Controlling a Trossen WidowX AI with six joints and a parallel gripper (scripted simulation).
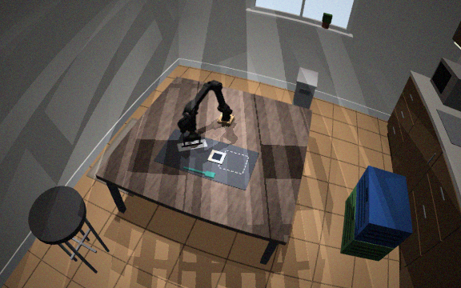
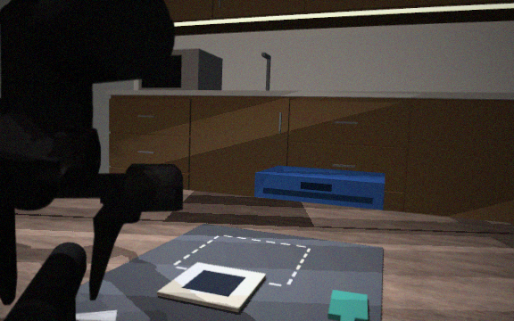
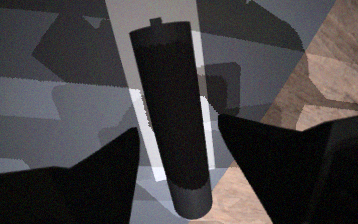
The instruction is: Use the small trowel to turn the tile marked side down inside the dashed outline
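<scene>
Right now my gripper tip is 30 mm above the trowel, 20 mm to the right of it and 10 mm past it. Round my gripper tip: tile 190 mm to the left, 60 mm below, 60 mm ahead; then grey mat 130 mm to the left, 80 mm below, 80 mm ahead; then teal tool 220 mm ahead, 130 mm to the left, 60 mm below.
</scene>
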